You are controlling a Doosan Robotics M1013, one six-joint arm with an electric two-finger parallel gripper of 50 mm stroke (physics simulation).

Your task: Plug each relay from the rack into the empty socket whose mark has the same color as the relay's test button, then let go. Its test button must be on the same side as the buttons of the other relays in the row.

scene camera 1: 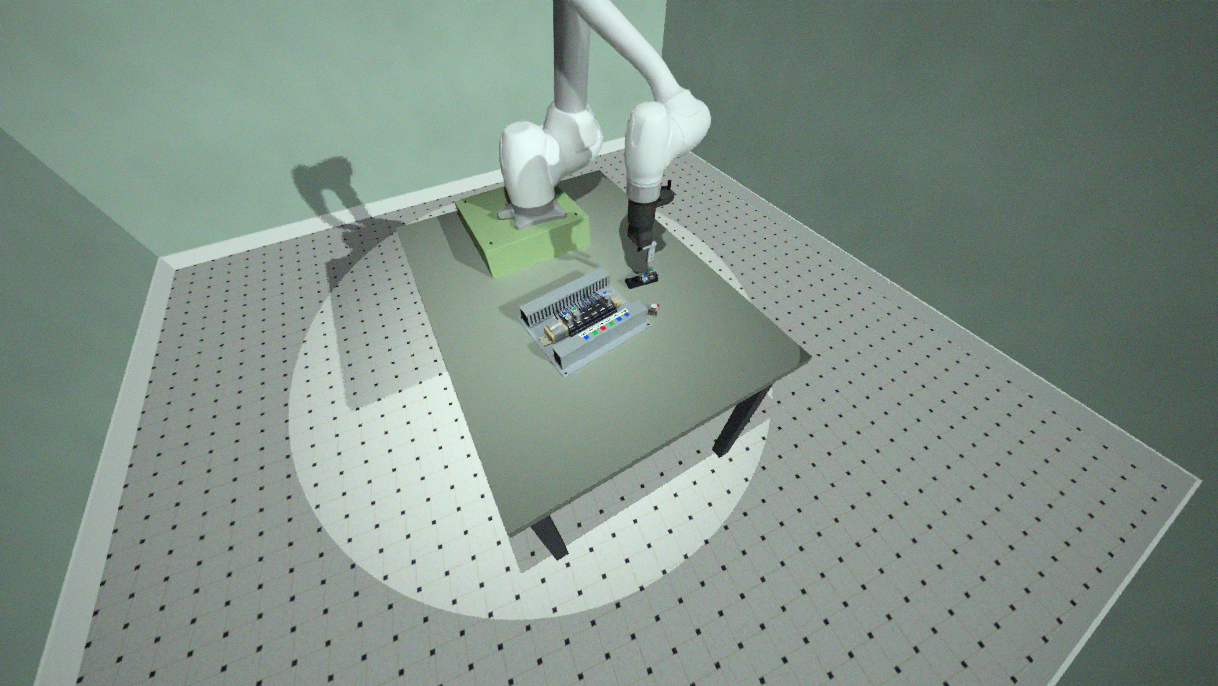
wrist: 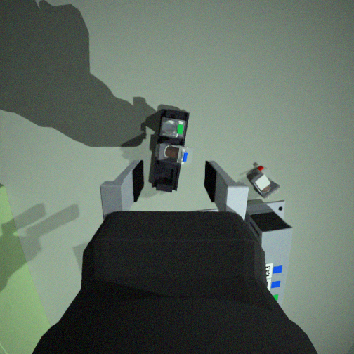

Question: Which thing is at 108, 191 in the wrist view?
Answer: My gripper.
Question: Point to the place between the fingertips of my gripper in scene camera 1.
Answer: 644, 255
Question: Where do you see a black relay rack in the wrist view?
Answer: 165, 175
